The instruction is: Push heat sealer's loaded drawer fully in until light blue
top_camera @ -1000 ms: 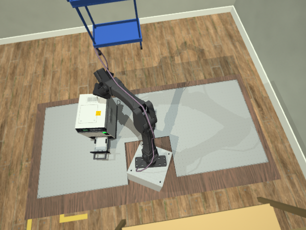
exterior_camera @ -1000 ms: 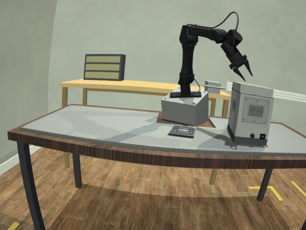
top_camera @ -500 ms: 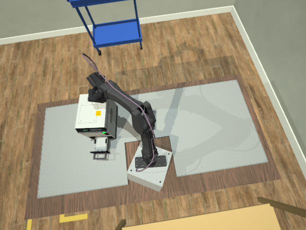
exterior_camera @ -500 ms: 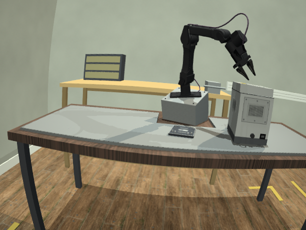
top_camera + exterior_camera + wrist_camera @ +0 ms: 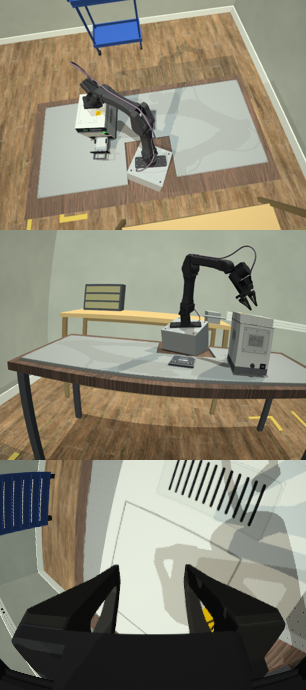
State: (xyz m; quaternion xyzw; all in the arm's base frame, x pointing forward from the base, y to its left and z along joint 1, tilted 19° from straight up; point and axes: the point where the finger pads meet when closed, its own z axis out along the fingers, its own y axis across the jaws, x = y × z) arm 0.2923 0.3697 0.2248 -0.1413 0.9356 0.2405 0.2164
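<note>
Right now the sealer drawer is 26 cm below my hand, 19 cm behind it and 1 cm to the left of it. The rest, counted from my hand: dark plate: 34 cm to the right, 32 cm below, 3 cm behind.
</note>
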